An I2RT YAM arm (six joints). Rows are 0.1 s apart.
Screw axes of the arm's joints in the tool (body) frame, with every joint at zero. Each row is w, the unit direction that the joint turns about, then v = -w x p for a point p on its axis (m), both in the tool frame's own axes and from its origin. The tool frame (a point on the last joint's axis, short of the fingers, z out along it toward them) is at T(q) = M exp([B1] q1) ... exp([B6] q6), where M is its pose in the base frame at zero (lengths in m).
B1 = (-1, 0, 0, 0, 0.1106, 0)
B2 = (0, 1, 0, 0.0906, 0, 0.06)
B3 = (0, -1, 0, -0.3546, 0, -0.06)
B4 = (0, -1, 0, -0.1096, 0, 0)
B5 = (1, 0, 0, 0, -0.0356, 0)
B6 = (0, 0, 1, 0, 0, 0)
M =
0 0 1 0.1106
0 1 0 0
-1 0 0 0.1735
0 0 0 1
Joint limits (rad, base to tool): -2.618..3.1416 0..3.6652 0..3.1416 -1.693..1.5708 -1.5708..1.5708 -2.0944..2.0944
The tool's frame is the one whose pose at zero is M.
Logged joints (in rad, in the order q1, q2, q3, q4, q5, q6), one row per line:
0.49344, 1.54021, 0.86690, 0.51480, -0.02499, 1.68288
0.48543, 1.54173, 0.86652, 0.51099, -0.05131, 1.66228
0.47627, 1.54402, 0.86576, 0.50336, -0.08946, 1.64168
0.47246, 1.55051, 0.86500, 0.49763, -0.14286, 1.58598
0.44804, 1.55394, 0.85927, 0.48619, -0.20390, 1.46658
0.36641, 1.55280, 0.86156, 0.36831, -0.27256, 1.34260
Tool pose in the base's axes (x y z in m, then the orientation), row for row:
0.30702, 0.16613, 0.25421, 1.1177, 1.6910, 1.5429
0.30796, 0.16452, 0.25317, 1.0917, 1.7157, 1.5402
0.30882, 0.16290, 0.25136, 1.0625, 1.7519, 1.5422
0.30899, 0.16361, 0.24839, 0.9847, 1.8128, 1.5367
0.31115, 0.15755, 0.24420, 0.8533, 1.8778, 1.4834
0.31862, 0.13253, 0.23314, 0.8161, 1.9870, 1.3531
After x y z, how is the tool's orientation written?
As a rotation vector, in radians.
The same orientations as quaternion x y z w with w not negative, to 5 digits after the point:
0.41954, 0.63473, 0.57914, 0.29274
0.40943, 0.64345, 0.57763, 0.29102
0.39719, 0.65490, 0.57651, 0.28458
0.36739, 0.67636, 0.57335, 0.28076
0.32081, 0.70599, 0.55771, 0.29599
0.30697, 0.74739, 0.50895, 0.29690

